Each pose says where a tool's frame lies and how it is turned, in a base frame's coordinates. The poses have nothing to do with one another.
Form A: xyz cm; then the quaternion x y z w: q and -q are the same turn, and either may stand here.
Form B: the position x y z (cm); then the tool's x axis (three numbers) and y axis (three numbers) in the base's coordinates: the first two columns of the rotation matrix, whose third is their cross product. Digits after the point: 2 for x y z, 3 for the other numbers.
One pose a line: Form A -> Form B
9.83 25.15 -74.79 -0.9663 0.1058 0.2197 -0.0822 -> 9.83 25.15 -74.79 0.881 -0.241 -0.407 -0.168 -0.964 0.205
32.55 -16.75 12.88 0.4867 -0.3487 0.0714 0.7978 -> 32.55 -16.75 12.88 0.747 -0.225 0.626 -0.453 0.516 0.727
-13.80 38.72 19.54 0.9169 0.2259 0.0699 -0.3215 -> -13.80 38.72 19.54 0.888 0.369 0.273 0.459 -0.691 -0.558
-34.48 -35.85 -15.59 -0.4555 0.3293 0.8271 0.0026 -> -34.48 -35.85 -15.59 -0.585 -0.296 -0.755 -0.304 -0.783 0.542
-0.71 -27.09 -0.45 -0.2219 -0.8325 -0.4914 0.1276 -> -0.71 -27.09 -0.45 -0.869 0.244 0.431 0.495 0.419 0.762
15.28 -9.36 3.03 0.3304 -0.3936 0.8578 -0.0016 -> 15.28 -9.36 3.03 -0.782 -0.263 0.566 -0.257 -0.690 -0.676
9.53 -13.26 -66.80 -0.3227 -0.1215 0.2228 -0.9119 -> 9.53 -13.26 -66.80 0.871 -0.328 -0.365 0.485 0.692 0.534
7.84 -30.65 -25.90 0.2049 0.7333 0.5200 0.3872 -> 7.84 -30.65 -25.90 -0.616 0.703 -0.355 -0.102 0.375 0.921
